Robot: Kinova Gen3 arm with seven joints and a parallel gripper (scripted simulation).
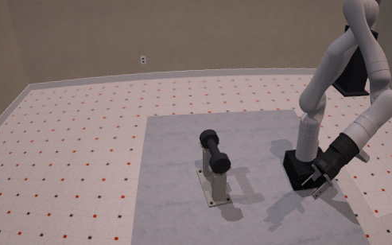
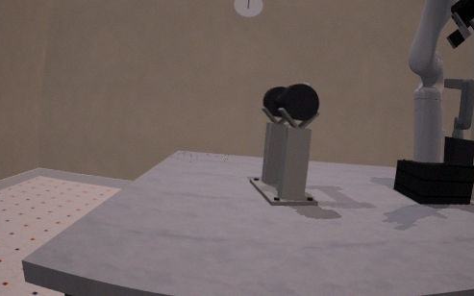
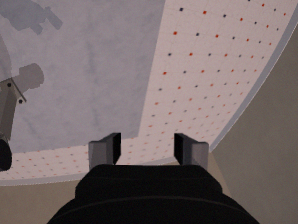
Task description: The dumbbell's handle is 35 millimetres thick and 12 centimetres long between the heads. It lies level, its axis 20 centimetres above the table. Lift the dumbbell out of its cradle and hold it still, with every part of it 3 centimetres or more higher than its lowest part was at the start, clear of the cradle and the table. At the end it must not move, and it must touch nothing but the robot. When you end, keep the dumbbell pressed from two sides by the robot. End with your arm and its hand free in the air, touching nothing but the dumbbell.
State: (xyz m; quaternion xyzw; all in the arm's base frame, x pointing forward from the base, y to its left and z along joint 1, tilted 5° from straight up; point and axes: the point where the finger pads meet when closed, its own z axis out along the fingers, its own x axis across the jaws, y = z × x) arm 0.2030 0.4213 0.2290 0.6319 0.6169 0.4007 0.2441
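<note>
My gripper is now 380 mm to the left of the black dumbbell, 220 mm short of it and 140 mm above it. Also, from my hand: grey cradle (380 mm to the right, 260 mm below, 220 mm ahead).
</note>
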